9 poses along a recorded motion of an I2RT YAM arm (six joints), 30 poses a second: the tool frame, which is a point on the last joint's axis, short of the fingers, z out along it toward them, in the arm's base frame.
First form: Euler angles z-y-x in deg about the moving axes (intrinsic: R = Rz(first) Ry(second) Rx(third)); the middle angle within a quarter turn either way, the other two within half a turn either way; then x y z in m.
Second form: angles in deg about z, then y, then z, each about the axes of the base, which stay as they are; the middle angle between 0 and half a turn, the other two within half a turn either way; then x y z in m. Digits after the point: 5 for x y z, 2 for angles.
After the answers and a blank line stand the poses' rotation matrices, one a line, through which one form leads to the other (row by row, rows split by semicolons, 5 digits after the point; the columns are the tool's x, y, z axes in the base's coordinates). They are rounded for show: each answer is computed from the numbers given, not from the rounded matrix.
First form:
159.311, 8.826, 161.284, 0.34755, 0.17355, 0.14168
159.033, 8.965, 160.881, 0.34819, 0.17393, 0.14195
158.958, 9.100, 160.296, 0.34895, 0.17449, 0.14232
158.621, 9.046, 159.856, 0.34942, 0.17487, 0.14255
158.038, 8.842, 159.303, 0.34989, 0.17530, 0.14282
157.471, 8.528, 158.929, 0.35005, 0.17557, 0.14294
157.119, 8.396, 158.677, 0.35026, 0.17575, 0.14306
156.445, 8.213, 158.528, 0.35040, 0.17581, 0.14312
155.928, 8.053, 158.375, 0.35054, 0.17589, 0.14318
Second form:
64.18, 159.37, 44.95, 0.34755, 0.17355, 0.14168
64.28, 158.95, 44.83, 0.34819, 0.17393, 0.14195
64.59, 158.37, 45.13, 0.34895, 0.17449, 0.14232
65.19, 158.00, 45.42, 0.34942, 0.17487, 0.14255
66.24, 157.57, 45.90, 0.34989, 0.17530, 0.14282
67.36, 157.34, 46.42, 0.35005, 0.17557, 0.14294
67.91, 157.16, 46.61, 0.35026, 0.17575, 0.14306
68.48, 157.08, 46.49, 0.35040, 0.17581, 0.14312
69.00, 156.99, 46.47, 0.35054, 0.17589, 0.14318

-0.92443 0.28855 0.24931; 0.34911 0.90344 0.24884; -0.15343 0.31708 -0.93591
-0.92238 0.29043 0.25469; 0.35346 0.90054 0.25316; -0.15583 0.32353 -0.93330
-0.92157 0.28826 0.26003; 0.35453 0.89782 0.26122; -0.15816 0.33292 -0.92960
-0.91961 0.29182 0.26299; 0.36000 0.89397 0.26687; -0.15723 0.34010 -0.92715
-0.91641 0.29947 0.26553; 0.36955 0.88790 0.27400; -0.15371 0.34923 -0.92435
-0.91347 0.30829 0.26557; 0.37891 0.88235 0.27907; -0.14829 0.35555 -0.92282
-0.91144 0.31329 0.26670; 0.38465 0.87889 0.28213; -0.14601 0.35973 -0.92156
-0.90728 0.32396 0.26814; 0.39553 0.87395 0.28242; -0.14285 0.36229 -0.92105
-0.90403 0.33204 0.26922; 0.40386 0.86983 0.28336; -0.14009 0.36490 -0.92045

